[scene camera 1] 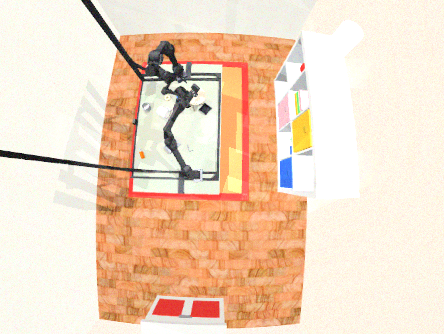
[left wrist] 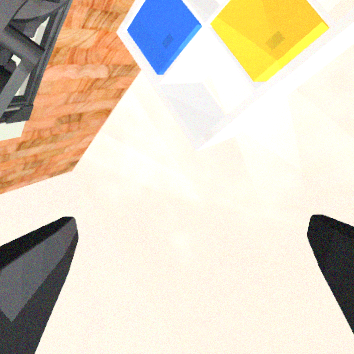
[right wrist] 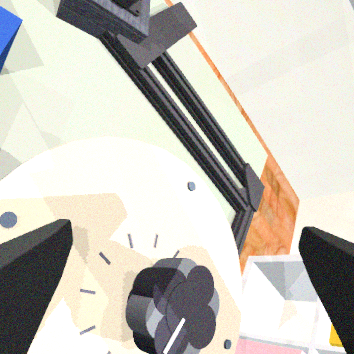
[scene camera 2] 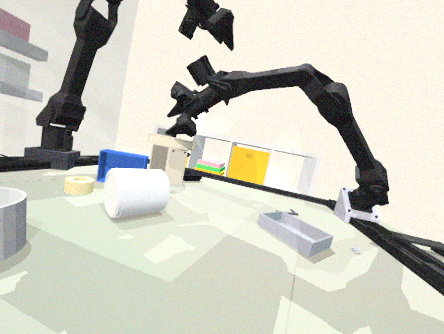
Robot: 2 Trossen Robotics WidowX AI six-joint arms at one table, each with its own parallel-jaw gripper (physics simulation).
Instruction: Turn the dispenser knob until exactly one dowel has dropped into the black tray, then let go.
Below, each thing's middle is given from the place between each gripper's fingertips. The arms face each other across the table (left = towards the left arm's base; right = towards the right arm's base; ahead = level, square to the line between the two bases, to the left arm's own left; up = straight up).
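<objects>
Dark knob (right wrist: pixel 175 298): 30 cm below my left hand, 6 cm ahead, 12 cm to the left. Dispenser (right wrist: pixel 130 202): 30 cm below my left hand, 6 cm ahead, 12 cm to the left. Blue box (scene camera 2: pixel 108 159): 40 cm below my left hand, 8 cm behind, 21 cm to the left. White cylinder (scene camera 2: pixel 127 191): 41 cm below my left hand, 10 cm to the left, 23 cm behind.
My right gripper: 40 mm above the dark knob, 20 mm short of it, 20 mm to the left of it. Dispenser: 40 mm below my right hand, 20 mm ahead, 20 mm to the right. Blue box: 140 mm below my right hand, 130 mm behind, 60 mm to the left. White cylinder: 150 mm below my right hand, 280 mm behind, 50 mm to the right.
</objects>
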